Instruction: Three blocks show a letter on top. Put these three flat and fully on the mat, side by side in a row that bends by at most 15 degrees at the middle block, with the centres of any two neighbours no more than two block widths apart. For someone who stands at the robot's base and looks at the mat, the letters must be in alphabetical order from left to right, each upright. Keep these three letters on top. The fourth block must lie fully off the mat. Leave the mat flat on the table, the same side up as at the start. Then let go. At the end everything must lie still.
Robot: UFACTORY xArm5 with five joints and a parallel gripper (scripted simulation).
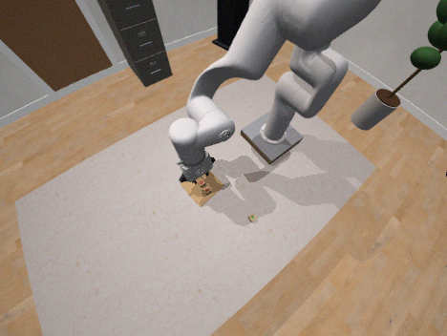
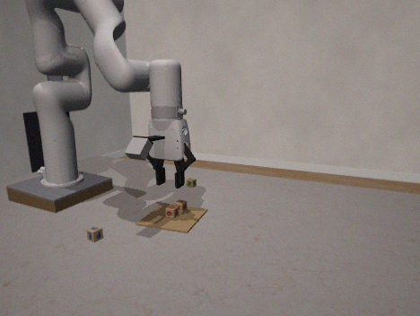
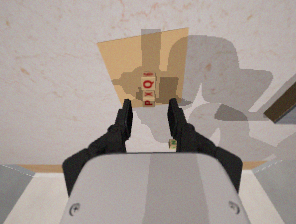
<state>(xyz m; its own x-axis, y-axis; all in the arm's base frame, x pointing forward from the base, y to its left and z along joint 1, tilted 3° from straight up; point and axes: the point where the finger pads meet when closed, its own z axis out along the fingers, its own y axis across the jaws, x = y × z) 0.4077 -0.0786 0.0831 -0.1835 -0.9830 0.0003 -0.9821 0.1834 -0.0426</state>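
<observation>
Right now the tan mat is 11 cm below my hand. From my hand the other things lie so: blue-lettered block: 15 cm to the right, 13 cm behind, 9 cm below.
</observation>
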